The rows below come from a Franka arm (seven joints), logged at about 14 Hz.
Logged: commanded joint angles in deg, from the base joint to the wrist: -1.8 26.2 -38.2 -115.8 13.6 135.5 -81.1; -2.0 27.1 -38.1 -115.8 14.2 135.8 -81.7; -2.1 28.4 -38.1 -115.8 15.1 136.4 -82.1; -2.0 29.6 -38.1 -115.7 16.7 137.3 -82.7; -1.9 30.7 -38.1 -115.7 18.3 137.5 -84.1; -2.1 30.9 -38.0 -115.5 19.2 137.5 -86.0; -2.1 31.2 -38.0 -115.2 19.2 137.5 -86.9
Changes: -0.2 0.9 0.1 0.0 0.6 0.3 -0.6; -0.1 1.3 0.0 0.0 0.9 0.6 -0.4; 0.1 1.2 0.0 0.1 1.6 0.9 -0.6; 0.1 1.1 0.0 0.0 1.6 0.2 -1.4; -0.2 0.2 0.1 0.2 0.9 0.0 -1.9; 0.0 0.3 0.0 0.3 0.0 0.0 -0.9
